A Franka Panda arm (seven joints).
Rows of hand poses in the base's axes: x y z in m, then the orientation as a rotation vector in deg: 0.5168, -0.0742, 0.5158, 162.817, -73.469, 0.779; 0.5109, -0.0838, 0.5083, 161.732, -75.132, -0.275; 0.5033, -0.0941, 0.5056, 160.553, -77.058, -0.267; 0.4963, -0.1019, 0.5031, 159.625, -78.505, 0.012; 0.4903, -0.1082, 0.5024, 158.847, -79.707, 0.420; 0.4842, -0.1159, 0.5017, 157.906, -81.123, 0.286; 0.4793, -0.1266, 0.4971, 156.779, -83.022, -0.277; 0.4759, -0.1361, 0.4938, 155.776, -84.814, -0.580; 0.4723, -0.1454, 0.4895, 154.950, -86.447, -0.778; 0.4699, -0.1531, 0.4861, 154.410, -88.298, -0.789; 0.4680, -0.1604, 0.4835, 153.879, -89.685, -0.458; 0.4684, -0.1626, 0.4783, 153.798, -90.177, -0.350; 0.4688, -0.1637, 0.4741, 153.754, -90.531, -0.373; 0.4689, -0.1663, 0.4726, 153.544, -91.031, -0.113; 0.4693, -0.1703, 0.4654, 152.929, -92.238, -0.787; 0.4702, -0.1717, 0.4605, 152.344, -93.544, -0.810; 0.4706, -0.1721, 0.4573, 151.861, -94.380, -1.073; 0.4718, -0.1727, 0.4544, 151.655, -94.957, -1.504; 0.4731, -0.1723, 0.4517, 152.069, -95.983, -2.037
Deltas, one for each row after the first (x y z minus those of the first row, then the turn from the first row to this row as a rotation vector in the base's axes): -0.0059, -0.0096, -0.0075, 0.007, 0.722, -1.270; -0.0135, -0.0199, -0.0102, -0.218, 0.800, -2.714; -0.0205, -0.0277, -0.0127, -0.478, 0.705, -3.812; -0.0265, -0.0340, -0.0134, -0.735, 0.520, -4.726; -0.0326, -0.0417, -0.0141, -0.882, 0.667, -5.817; -0.0375, -0.0524, -0.0187, -0.846, 1.030, -7.245; -0.0409, -0.0619, -0.0220, -0.800, 1.207, -8.573; -0.0445, -0.0712, -0.0263, -0.690, 1.282, -9.755; -0.0469, -0.0789, -0.0297, -0.288, 1.091, -10.965; -0.0488, -0.0862, -0.0323, -0.166, 0.789, -11.906; -0.0484, -0.0884, -0.0375, -0.033, 0.648, -12.204; -0.0480, -0.0895, -0.0417, 0.102, 0.600, -12.414; -0.0479, -0.0921, -0.0432, 0.099, 0.413, -12.757; -0.0475, -0.0961, -0.0504, 0.360, 0.759, -13.629; -0.0466, -0.0975, -0.0553, 0.528, 0.687, -14.539; -0.0462, -0.0979, -0.0585, 0.623, 0.821, -15.159; -0.0450, -0.0985, -0.0614, 0.858, 1.013, -15.545; -0.0437, -0.0981, -0.0641, 1.820, 0.942, -15.960
